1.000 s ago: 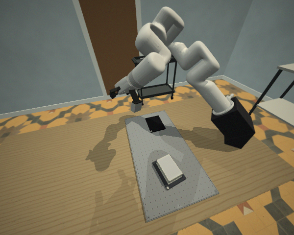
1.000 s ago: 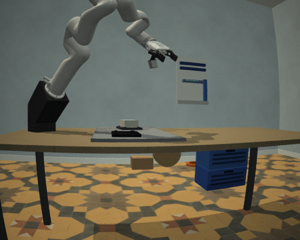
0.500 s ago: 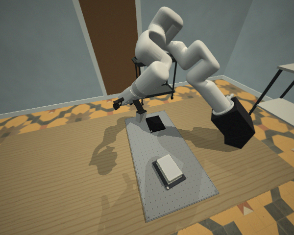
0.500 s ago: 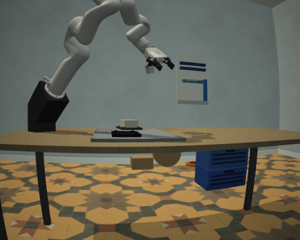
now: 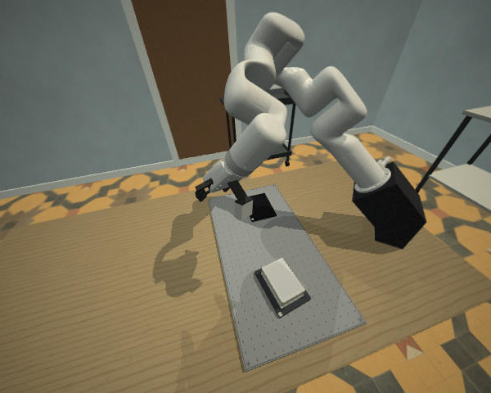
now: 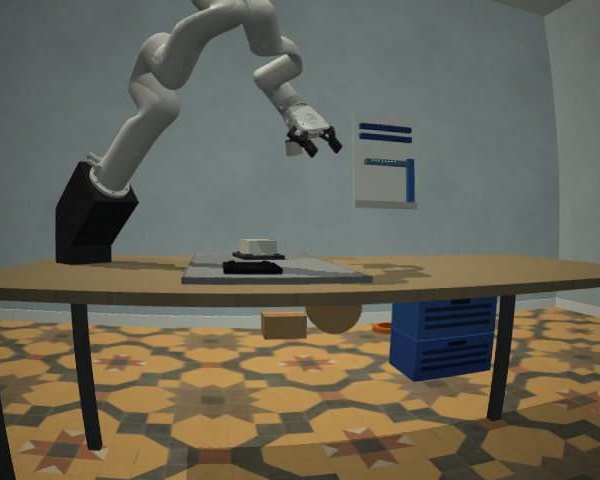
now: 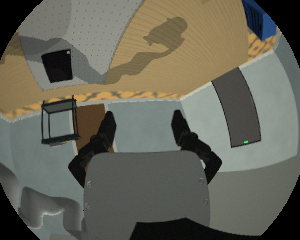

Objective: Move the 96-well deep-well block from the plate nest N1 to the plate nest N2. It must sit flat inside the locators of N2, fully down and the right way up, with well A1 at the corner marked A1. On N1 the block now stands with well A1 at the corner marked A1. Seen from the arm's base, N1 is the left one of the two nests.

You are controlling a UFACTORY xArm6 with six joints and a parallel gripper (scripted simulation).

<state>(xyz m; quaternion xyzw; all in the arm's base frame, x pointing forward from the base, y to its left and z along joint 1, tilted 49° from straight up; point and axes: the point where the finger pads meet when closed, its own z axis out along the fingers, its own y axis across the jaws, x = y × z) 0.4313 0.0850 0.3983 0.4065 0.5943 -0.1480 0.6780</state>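
Now: the white deep-well block 10 cm behind my hand, 24 cm to the left of it and 27 cm below it. The rest, counted from my hand: white corner mark: 18 cm behind, 6 cm to the right, 29 cm below; black plate nest N1: 10 cm behind, 24 cm to the left, 30 cm below; black plate nest N2: 25 cm behind, 11 cm to the right, 30 cm below.
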